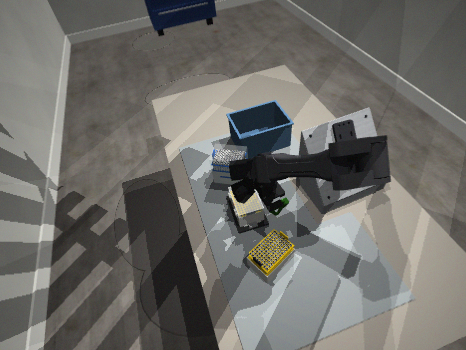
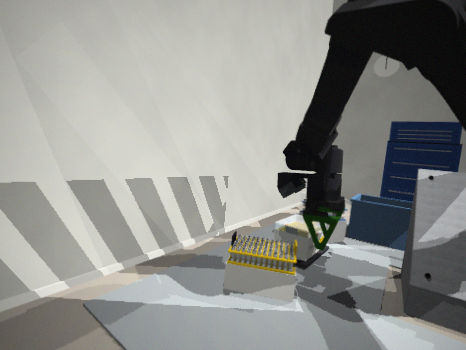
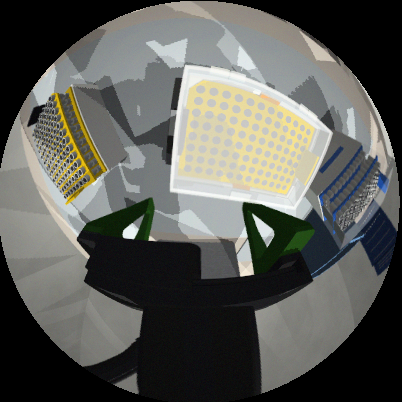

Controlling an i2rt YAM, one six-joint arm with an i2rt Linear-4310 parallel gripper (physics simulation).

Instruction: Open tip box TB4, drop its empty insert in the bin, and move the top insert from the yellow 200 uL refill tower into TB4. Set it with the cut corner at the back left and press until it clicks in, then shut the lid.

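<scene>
Tip box TB4 (image 1: 248, 206) (image 2: 298, 231) (image 3: 245, 135) stands on a dark base, with its clear lid shut over a yellow insert whose holes look empty. Its label cannot be read. The yellow refill tower (image 1: 271, 251) (image 2: 262, 256) (image 3: 75, 145) stands apart from it, with stacked yellow inserts full of tips and a black mark at one end. The blue bin (image 1: 270, 143) (image 2: 380, 222) (image 3: 317, 242) stands beyond the box. My gripper (image 1: 279, 207) (image 2: 321, 245) (image 3: 197, 202) is open and empty, with green fingers pointing down beside the box, on the robot-base side. The fingers look clear of the lid.
A blue tip tower (image 1: 229, 157) (image 3: 350, 185) stands behind the box, near the bin. The grey robot base block (image 1: 322, 192) (image 2: 440, 250) is at the right. These things stand on a grey-blue mat (image 1: 320, 305) (image 2: 200, 327). A blue cabinet (image 1: 182, 17) (image 2: 422, 155) stands farther back.
</scene>
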